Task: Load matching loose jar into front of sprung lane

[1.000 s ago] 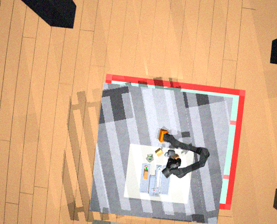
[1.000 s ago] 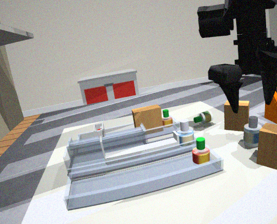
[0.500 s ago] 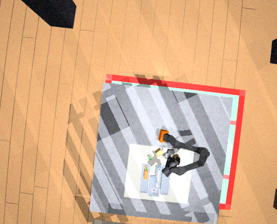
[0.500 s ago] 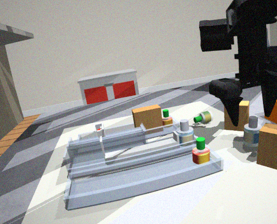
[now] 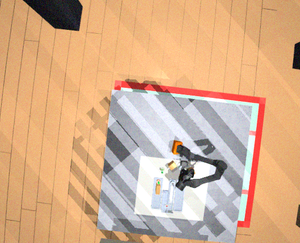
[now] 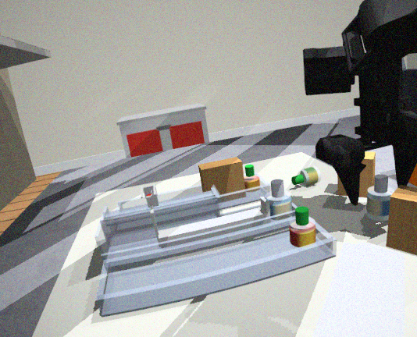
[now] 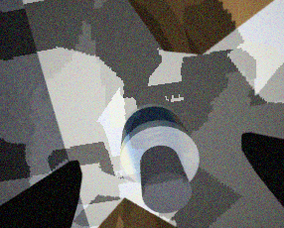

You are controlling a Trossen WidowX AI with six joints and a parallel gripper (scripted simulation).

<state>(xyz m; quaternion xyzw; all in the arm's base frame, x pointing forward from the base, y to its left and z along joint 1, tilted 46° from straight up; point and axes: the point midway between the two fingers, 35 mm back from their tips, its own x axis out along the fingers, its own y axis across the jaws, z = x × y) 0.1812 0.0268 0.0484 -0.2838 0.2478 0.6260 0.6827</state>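
The box is 200 mm ahead of my gripper tip, 180 mm to the right of it and 10 mm above it. The rest, counted from my gripper tip: sprung lane: 290 mm ahead, 80 mm to the right, 10 mm below.
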